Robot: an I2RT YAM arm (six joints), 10 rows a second.
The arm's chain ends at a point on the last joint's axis. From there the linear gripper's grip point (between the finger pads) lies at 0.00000 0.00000 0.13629 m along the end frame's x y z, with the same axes.
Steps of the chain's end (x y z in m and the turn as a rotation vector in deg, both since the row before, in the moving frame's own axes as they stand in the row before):
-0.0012, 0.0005, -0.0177, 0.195, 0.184, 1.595
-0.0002, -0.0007, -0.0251, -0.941, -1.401, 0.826
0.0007, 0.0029, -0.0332, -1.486, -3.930, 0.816
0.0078, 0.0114, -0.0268, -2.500, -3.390, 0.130
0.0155, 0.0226, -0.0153, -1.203, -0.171, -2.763
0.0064, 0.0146, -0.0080, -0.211, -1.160, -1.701
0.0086, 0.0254, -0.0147, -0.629, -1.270, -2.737
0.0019, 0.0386, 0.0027, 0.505, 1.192, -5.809
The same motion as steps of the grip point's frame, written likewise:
-0.0008, 0.0000, -0.0177, 0.195, 0.184, 1.595
-0.0035, 0.0015, -0.0252, -0.941, -1.401, 0.826
-0.0087, 0.0064, -0.0336, -1.486, -3.930, 0.816
-0.0003, 0.0173, -0.0272, -2.500, -3.390, 0.130
0.0152, 0.0255, -0.0153, -1.203, -0.171, -2.763
0.0036, 0.0151, -0.0080, -0.211, -1.160, -1.701
0.0056, 0.0270, -0.0147, -0.629, -1.270, -2.737
0.0047, 0.0373, 0.0027, 0.505, 1.192, -5.809

